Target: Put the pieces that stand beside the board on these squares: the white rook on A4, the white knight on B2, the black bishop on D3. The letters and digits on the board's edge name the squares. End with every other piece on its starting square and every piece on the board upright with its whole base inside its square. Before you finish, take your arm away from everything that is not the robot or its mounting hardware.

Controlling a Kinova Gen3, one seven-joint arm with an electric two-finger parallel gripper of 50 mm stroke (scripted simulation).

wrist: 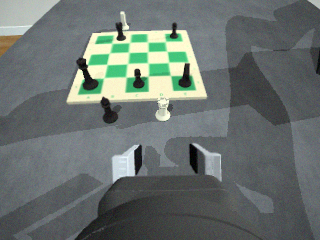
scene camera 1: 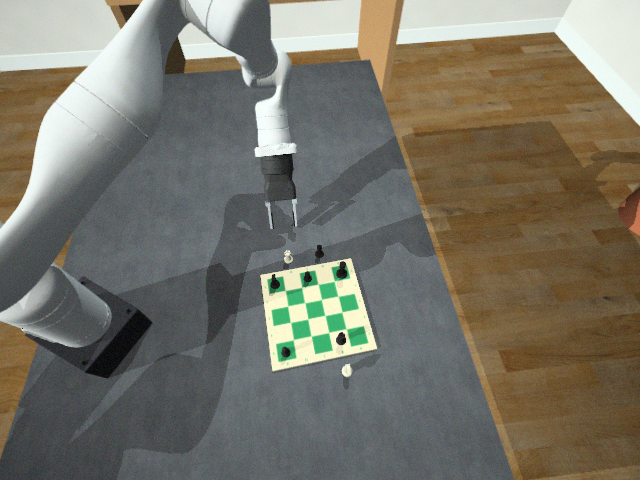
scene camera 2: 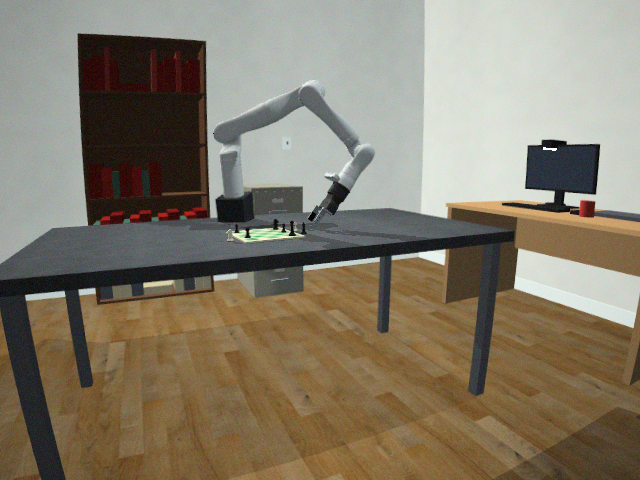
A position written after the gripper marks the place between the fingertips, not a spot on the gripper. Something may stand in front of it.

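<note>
A chessboard (scene camera 1: 306, 317) (wrist: 161, 59) is part of the scene, visible from the scene camera and from the wrist. With it there is the gripper (scene camera 1: 283, 226) (wrist: 165, 154) (scene camera 2: 312, 221), which scene camera 2 shows as well.
</note>
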